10 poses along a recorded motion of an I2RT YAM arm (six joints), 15 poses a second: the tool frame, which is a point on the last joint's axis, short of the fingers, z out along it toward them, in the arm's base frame.
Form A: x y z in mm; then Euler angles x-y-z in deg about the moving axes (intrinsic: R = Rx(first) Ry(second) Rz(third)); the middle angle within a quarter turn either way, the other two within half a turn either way.
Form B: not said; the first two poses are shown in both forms.
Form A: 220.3, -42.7, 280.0, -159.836, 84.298, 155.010
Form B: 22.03, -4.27, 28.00, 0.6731, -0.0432, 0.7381, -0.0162
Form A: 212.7, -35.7, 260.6, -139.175, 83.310, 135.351
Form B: 21.27, -3.57, 26.06, 0.6752, -0.0516, 0.7358, 0.0044
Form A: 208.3, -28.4, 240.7, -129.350, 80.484, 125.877
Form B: 20.83, -2.84, 24.07, 0.6685, -0.0678, 0.7401, 0.0251
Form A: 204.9, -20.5, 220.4, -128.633, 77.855, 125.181
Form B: 20.49, -2.05, 22.04, 0.6579, -0.0810, 0.7477, 0.0386
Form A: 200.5, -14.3, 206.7, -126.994, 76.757, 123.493
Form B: 20.05, -1.43, 20.67, 0.6550, -0.0880, 0.7491, 0.0451
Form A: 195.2, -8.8, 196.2, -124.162, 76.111, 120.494
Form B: 19.52, -0.88, 19.62, 0.6558, -0.0947, 0.7473, 0.0498
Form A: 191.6, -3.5, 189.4, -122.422, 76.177, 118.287
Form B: 19.16, -0.35, 18.94, 0.6585, -0.0988, 0.7445, 0.0481
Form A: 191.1, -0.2, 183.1, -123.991, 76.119, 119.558
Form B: 19.11, -0.02, 18.31, 0.6564, -0.0998, 0.7464, 0.0455
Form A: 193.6, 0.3, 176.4, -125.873, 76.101, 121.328
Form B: 19.36, 0.03, 17.64, 0.6540, -0.0991, 0.7487, 0.0434
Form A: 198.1, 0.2, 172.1, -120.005, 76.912, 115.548
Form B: 19.81, 0.02, 17.21, 0.6644, -0.0986, 0.7395, 0.0440
